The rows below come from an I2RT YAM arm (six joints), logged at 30 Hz.
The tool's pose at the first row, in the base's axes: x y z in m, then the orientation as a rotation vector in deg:
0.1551 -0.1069 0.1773 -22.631 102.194 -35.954
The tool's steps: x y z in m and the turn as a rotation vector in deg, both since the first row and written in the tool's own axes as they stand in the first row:
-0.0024 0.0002 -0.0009 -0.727 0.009 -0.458
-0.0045 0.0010 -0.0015 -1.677 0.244 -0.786
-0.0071 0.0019 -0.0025 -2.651 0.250 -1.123
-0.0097 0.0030 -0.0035 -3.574 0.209 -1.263
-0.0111 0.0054 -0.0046 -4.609 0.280 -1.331
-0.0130 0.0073 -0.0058 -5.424 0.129 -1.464
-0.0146 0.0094 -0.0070 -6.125 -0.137 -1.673
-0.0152 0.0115 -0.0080 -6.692 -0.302 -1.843
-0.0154 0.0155 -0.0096 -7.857 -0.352 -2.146
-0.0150 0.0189 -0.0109 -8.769 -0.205 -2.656
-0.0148 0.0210 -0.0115 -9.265 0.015 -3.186
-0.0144 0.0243 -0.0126 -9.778 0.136 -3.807
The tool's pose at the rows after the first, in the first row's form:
0.1550 -0.1052 0.1792 -23.543 102.429 -35.645
0.1551 -0.1033 0.1805 -24.433 102.972 -35.115
0.1549 -0.1009 0.1822 -25.406 103.299 -34.498
0.1548 -0.0983 0.1838 -26.174 103.578 -33.772
0.1543 -0.0954 0.1836 -26.925 104.006 -32.926
0.1538 -0.0925 0.1842 -27.639 104.132 -32.253
0.1532 -0.0897 0.1845 -28.372 104.096 -31.699
0.1525 -0.0875 0.1839 -28.953 104.113 -31.266
0.1513 -0.0838 0.1820 -30.036 104.424 -30.424
0.1501 -0.0810 0.1799 -31.093 104.811 -30.004
0.1495 -0.0793 0.1786 -31.871 105.127 -29.989
0.1485 -0.0767 0.1766 -32.769 105.338 -29.994

